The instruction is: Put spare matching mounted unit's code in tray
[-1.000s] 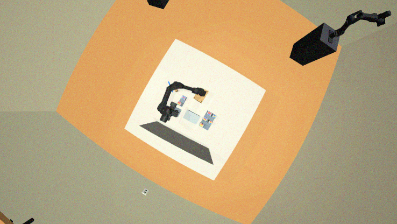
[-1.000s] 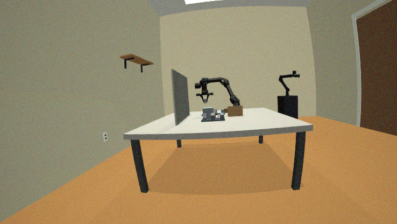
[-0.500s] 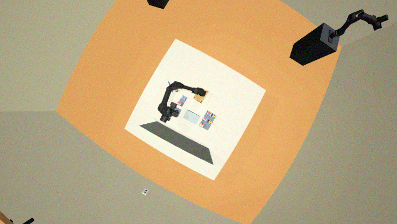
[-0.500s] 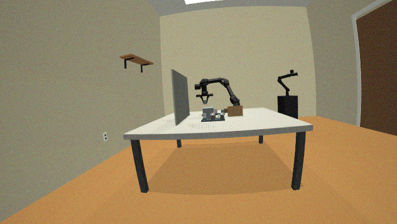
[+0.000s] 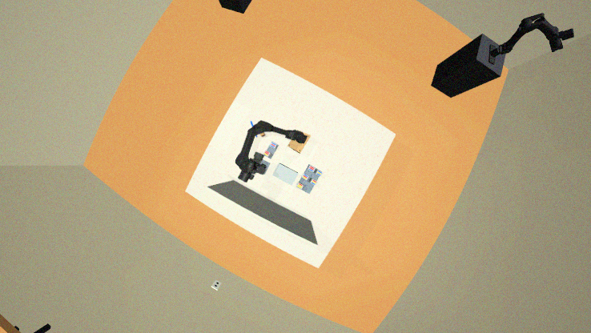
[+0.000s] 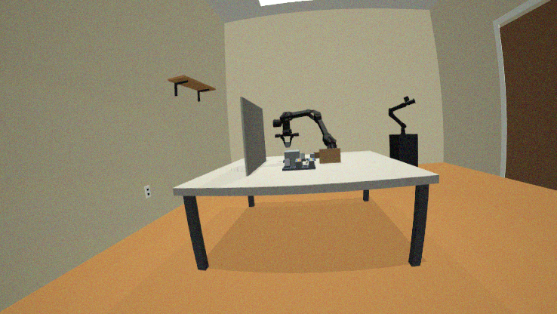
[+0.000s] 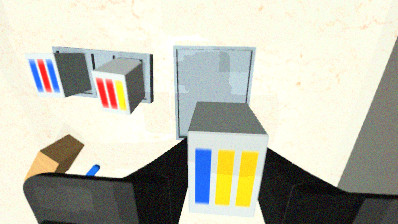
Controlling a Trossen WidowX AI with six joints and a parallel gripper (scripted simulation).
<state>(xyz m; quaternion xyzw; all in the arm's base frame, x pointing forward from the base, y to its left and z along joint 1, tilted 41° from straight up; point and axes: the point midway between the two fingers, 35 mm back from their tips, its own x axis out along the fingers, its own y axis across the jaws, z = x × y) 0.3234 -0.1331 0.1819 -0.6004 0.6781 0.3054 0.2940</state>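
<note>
My gripper tip is 12 cm above the pale blue-grey tray and 1 cm past it. Also, from my gripper tip: brown box 25 cm behind, 10 cm to the right, 10 cm below; then tall grey panel 22 cm ahead, 20 cm to the left, 10 cm above; then grey spare block 2 cm above.
</note>
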